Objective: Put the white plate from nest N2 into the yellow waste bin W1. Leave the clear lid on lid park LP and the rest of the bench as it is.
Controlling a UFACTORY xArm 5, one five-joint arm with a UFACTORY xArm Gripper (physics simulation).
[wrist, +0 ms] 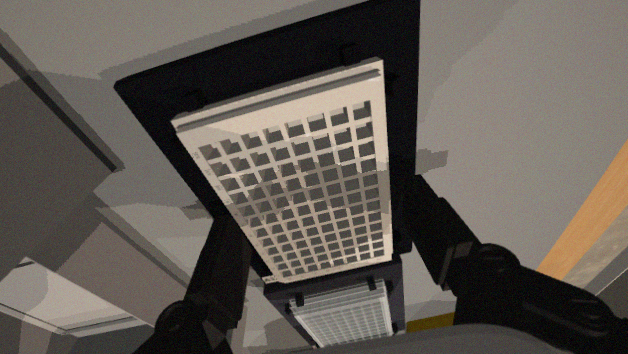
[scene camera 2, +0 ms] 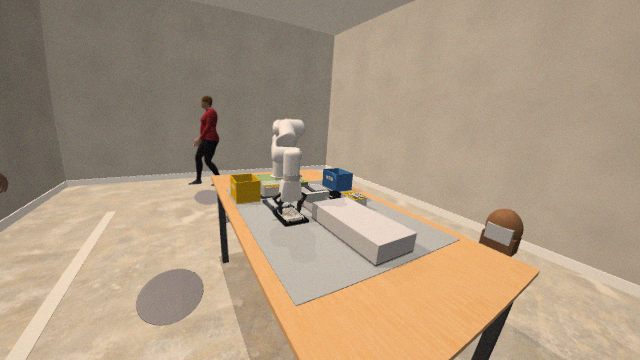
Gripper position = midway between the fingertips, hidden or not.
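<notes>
You've got my gripper (wrist: 320, 215) in the wrist view, and that same view shows a black nest N2 (wrist: 310, 46) and a nest N4 (wrist: 278, 294). There's a long pale box (scene camera 2: 378, 239) too, and I can also see the box (wrist: 75, 278) from the wrist. Same with a grey mat (scene camera 2: 310, 262): the wrist view has the mat (wrist: 515, 112) as well.
</notes>
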